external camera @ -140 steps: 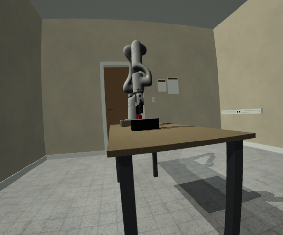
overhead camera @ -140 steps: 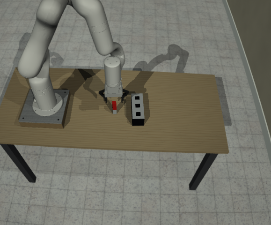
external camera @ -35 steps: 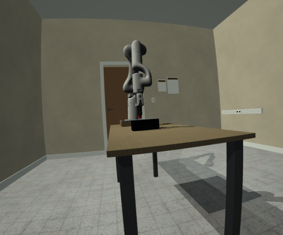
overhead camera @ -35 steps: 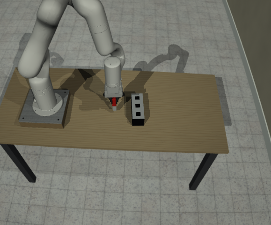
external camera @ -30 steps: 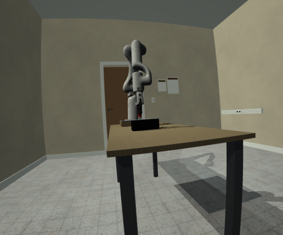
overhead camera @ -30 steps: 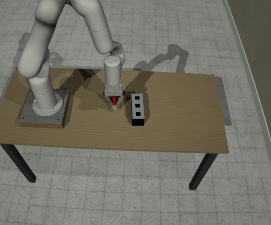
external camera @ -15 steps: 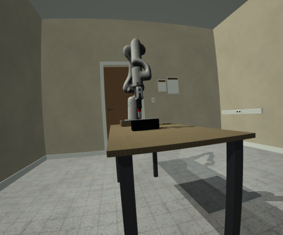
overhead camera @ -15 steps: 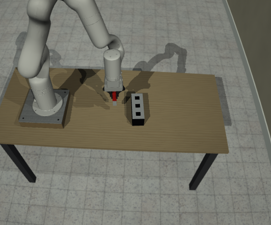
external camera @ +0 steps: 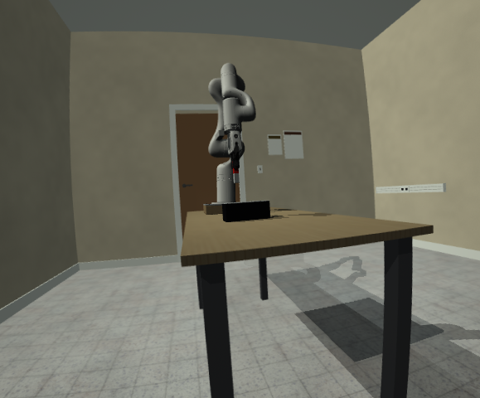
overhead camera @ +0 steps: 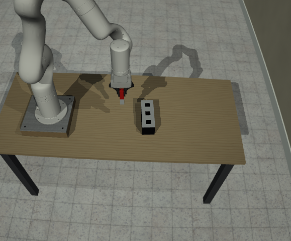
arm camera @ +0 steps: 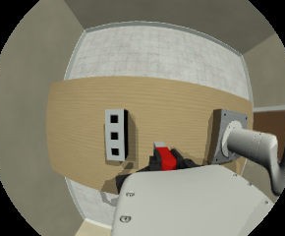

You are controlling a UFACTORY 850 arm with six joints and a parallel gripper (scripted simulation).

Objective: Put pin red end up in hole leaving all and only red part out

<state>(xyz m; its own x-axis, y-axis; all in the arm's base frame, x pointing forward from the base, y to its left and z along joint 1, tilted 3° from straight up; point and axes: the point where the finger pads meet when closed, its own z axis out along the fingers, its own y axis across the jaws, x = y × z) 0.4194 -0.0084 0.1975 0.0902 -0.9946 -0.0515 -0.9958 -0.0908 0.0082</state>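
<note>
The black block is 14 cm ahead of my hand, 1 cm to the left of it and 21 cm below it. Also, from my hand: pin: 1 cm below.
</note>
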